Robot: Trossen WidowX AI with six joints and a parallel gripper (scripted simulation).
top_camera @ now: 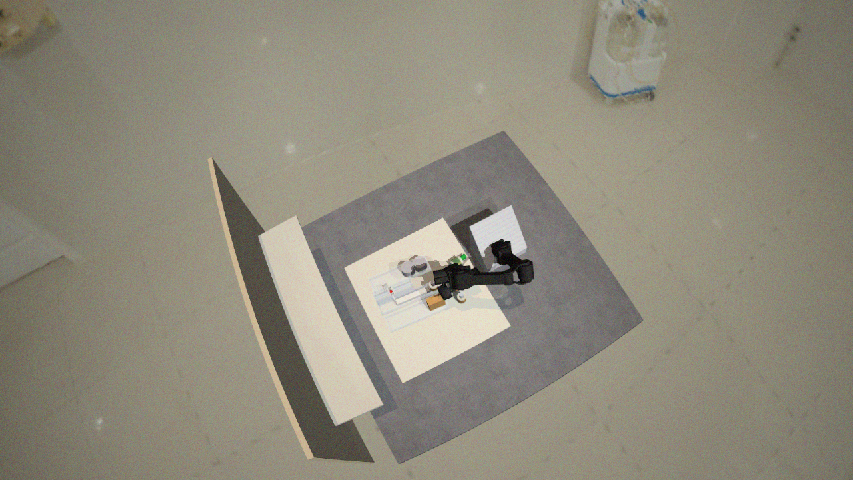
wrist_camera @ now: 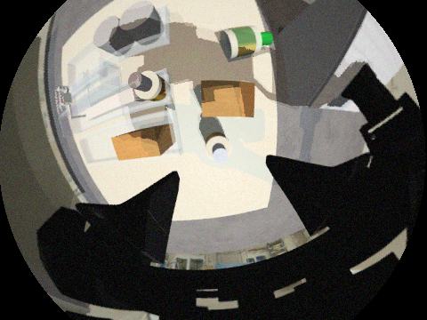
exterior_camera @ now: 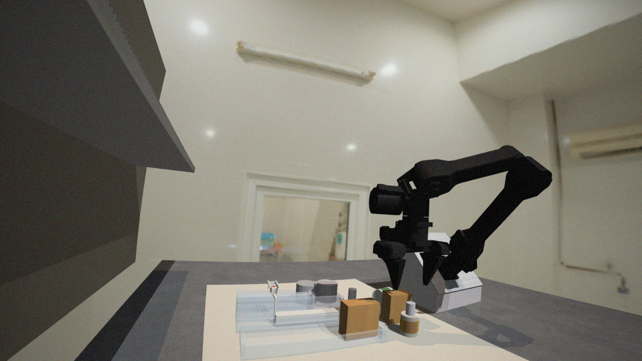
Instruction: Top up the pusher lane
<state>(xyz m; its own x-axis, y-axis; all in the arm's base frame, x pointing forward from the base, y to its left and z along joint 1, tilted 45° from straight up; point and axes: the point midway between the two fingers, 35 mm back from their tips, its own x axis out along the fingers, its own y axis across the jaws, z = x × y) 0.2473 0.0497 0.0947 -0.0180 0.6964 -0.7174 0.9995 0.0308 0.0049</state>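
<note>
Now: the green-banded jar 17 cm to the right of my gripper tip, 8 cm below it and 8 cm behind it. The rest, counted from my gripper tip: pusher plate (19 cm ahead, 14 cm to the right, 5 cm below); then clear pusher lane (23 cm ahead, 14 cm to the right, 8 cm below); then shelf (59 cm ahead, 26 cm above, 8 cm to the right).
</note>
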